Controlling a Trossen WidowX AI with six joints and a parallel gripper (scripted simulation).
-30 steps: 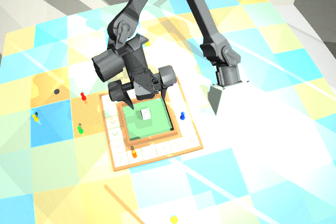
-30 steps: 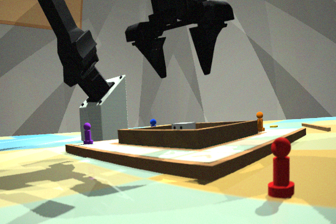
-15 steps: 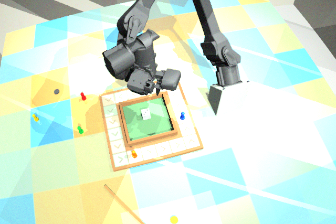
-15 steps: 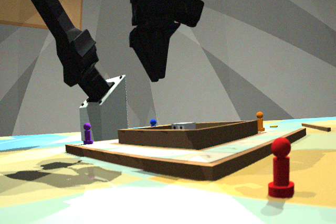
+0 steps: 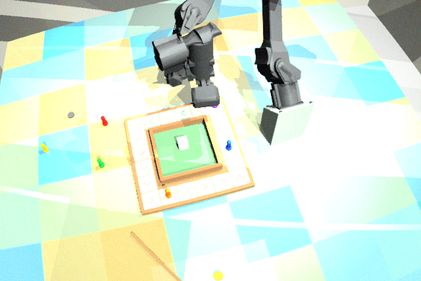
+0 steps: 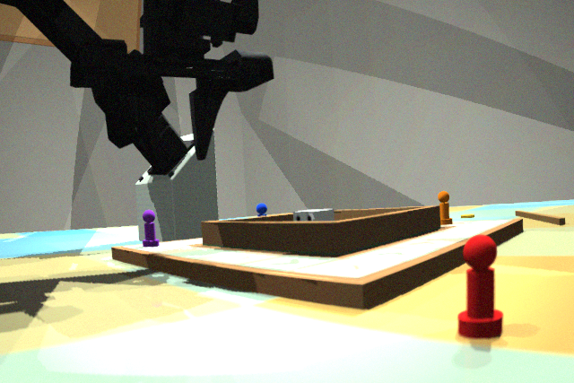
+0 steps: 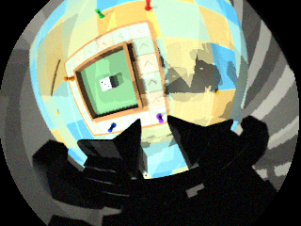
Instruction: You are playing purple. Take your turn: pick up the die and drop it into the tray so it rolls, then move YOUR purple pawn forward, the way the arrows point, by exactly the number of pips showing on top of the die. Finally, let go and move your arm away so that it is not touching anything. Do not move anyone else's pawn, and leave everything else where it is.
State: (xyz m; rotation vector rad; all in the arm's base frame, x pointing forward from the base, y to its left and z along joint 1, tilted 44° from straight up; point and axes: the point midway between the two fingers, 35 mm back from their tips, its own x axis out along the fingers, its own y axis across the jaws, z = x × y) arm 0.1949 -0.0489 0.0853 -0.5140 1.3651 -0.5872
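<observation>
The purple pawn is 3 cm behind my gripper tip, 2 cm to the right of it and 6 cm below it. Also, from my gripper tip: white die: 7 cm ahead, 9 cm to the left, 6 cm below; green tray: 7 cm ahead, 10 cm to the left, 8 cm below; blue pawn: 4 cm behind, 12 cm to the left, 6 cm below.
</observation>
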